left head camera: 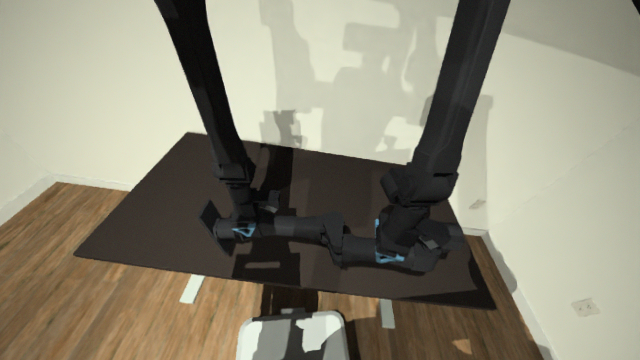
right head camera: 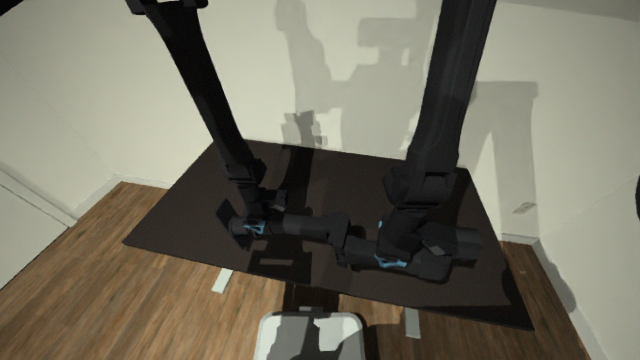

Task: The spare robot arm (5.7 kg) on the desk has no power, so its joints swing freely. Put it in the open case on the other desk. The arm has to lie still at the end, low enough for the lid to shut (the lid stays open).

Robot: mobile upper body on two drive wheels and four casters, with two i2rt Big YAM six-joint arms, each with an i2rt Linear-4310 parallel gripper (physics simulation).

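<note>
The spare arm is a dark, jointed tube lying crosswise in the picture, with a flat base plate at its left end and a bulkier end at the right. It hangs above the dark desk, where its shadow falls; the height is hard to judge. My left gripper is shut on its tube near the base plate. My right gripper is shut on its right part; the dark shapes overlap there, hiding the exact contact. The open case does not show in either view.
A pale wall stands behind the desk. A light grey rounded box is at the bottom, in front of the desk. Pale desk feet show on the wooden floor.
</note>
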